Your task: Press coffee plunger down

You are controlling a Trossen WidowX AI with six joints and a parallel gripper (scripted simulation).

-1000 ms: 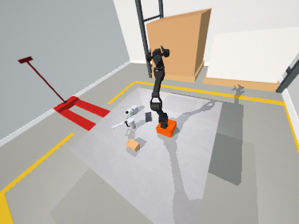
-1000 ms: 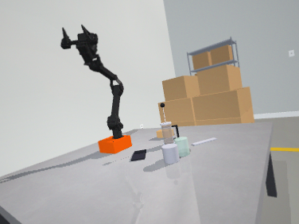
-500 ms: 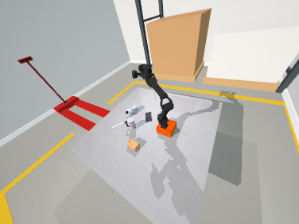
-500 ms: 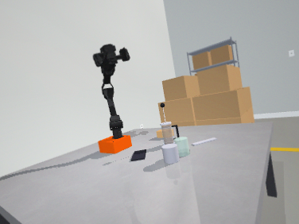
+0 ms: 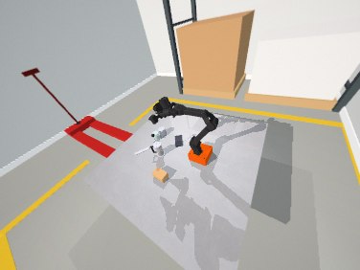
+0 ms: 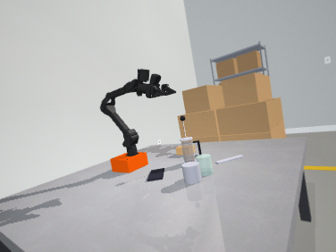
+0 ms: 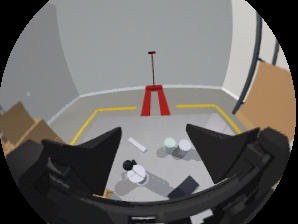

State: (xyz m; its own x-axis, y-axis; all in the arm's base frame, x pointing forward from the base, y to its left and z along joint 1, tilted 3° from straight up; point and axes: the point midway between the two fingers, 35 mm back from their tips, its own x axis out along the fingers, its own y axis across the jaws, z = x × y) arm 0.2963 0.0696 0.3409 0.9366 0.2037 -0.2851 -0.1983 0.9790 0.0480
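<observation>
My gripper tip is now 27 cm above the coffee press and 8 cm to the right of it. The rest, counted from my gripper tip: grey cylinder (36 cm below, 16 cm ahead, 15 cm to the right); then black flat tablet (39 cm below, 15 cm to the right, 7 cm behind); then small cardboard box (37 cm below, 24 cm to the left, 18 cm behind).
</observation>
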